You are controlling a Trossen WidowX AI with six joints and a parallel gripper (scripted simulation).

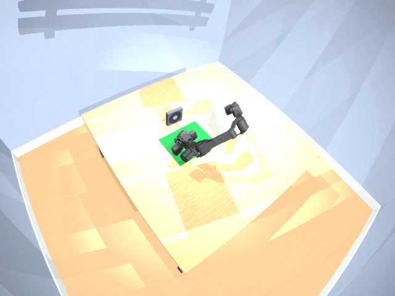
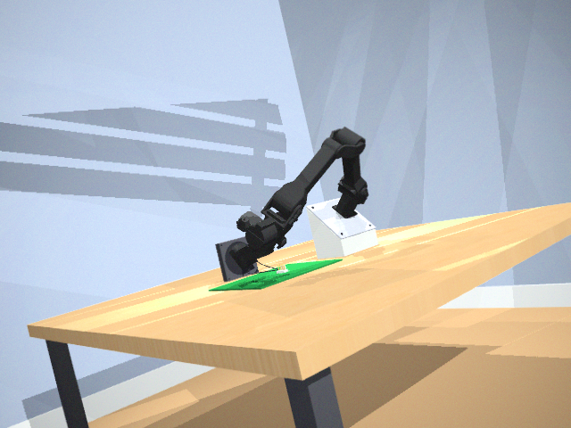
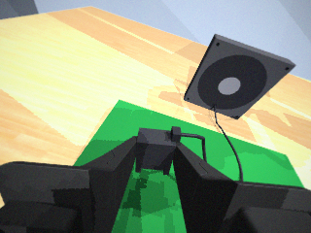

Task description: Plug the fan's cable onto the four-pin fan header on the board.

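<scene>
My gripper tip is now 8 cm past the green board, 3 cm to the right of it and 7 cm above it. From my gripper tip the other things lie so: white four-pin header 10 cm behind, 4 cm to the left, 6 cm below; black fan 11 cm behind, 16 cm to the right; dark fan plug 1 cm to the left, 1 cm below.
</scene>
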